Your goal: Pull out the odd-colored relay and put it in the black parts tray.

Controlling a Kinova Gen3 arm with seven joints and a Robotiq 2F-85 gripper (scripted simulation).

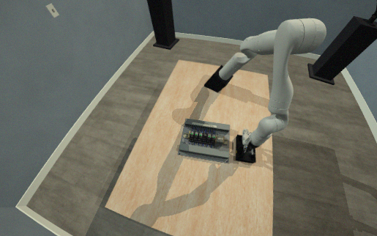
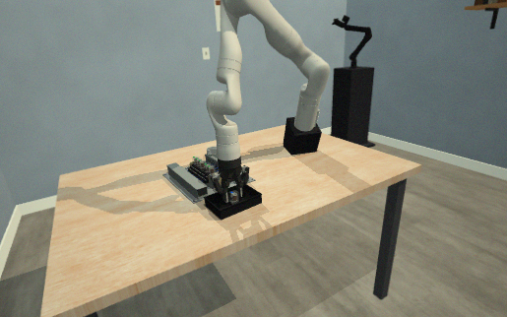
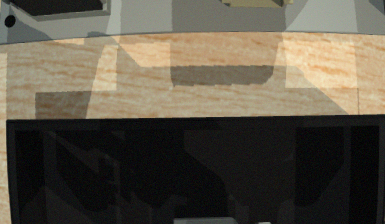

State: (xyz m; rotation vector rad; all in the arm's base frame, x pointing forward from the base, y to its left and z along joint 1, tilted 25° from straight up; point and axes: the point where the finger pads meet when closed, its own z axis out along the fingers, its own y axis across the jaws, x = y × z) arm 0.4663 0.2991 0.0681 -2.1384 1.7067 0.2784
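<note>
My hand is 20 mm above the black parts tray. From my hand the other things lie so: grey relay panel (260 mm to the right, 30 mm ahead, 10 mm below).
</note>
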